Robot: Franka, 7 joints.
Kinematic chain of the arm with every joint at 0, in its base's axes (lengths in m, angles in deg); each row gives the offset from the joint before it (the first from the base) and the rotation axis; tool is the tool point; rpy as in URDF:
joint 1: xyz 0 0 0.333 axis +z
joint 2: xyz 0 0 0 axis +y
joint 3: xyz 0 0 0.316 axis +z
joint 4: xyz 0.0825 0 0 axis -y
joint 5: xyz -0.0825 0 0.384 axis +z
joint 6: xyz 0 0 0 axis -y
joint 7: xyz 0.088 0 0 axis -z
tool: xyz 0 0 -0.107 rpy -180 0 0
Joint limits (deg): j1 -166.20..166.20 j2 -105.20..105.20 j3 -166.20..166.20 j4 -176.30..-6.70 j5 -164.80..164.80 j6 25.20..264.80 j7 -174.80..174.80
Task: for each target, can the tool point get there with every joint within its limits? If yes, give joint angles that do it. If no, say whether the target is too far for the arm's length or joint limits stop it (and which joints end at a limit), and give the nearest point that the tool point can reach.
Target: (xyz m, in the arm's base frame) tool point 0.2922 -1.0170 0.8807
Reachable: no: too far | nearest point 0.2104 -0.7323 0.7274 | short by 0.334 m
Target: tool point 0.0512 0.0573 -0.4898
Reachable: no: joint limits stop it (at a limit: joint 2) | nearest point 0.0831 0.0930 -0.3366 | short by 0.161 m
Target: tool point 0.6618 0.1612 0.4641
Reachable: yes | joints 20.56 33.98 0.43 -65.54 -42.01 73.84 -63.17
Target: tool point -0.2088 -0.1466 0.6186
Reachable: yes | joints -88.85 -63.59 -13.73 -145.37 -75.42 64.90 60.82
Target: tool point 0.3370 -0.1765 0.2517
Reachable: yes | joints 7.33 -6.81 -27.05 -160.08 -122.28 110.97 87.02
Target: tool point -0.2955 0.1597 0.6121
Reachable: yes | joints -126.46 -70.64 -32.57 -145.79 72.46 220.56 32.66
